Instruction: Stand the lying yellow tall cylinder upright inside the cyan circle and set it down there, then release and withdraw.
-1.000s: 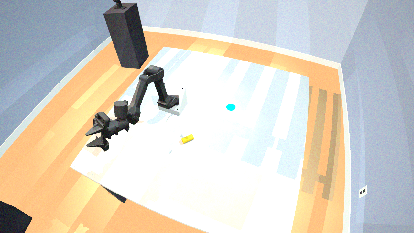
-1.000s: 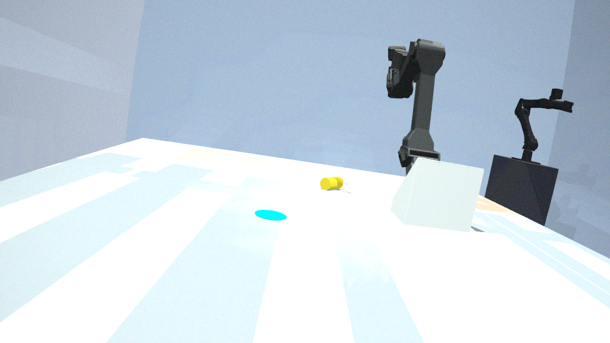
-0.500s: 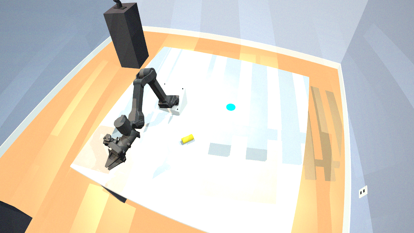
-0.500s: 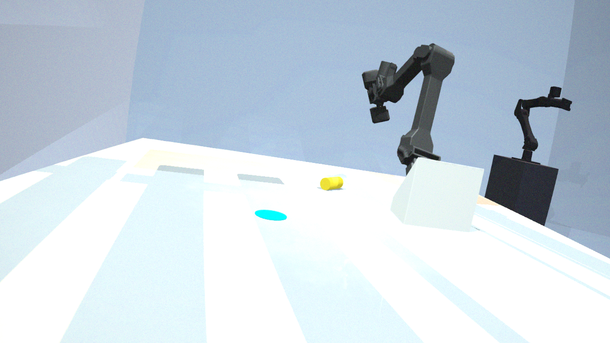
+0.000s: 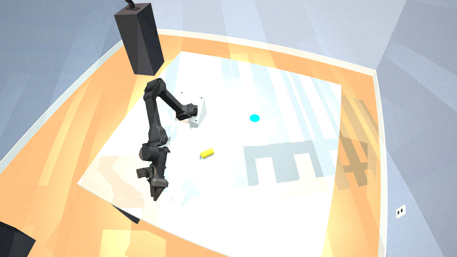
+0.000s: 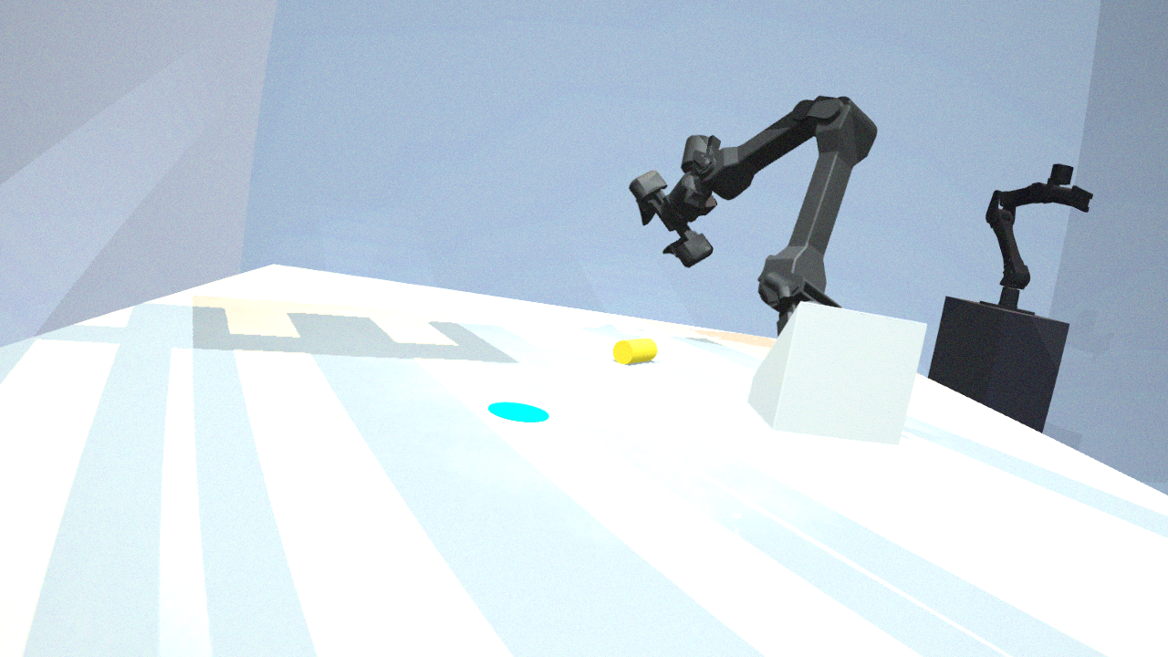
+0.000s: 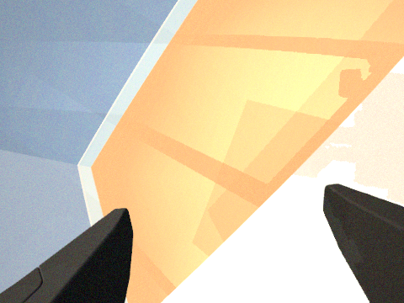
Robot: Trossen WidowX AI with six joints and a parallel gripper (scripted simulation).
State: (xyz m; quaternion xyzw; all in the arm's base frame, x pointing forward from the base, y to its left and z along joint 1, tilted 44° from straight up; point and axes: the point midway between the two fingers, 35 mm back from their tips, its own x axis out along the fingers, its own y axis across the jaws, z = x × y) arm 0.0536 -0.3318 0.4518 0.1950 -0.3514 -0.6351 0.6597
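Now: the yellow tall cylinder 110 mm ahead of my gripper tip, 360 mm to the left of it and 150 mm below it. Also, from my gripper tip: cyan circle (310 mm ahead, 670 mm to the left, 170 mm below).
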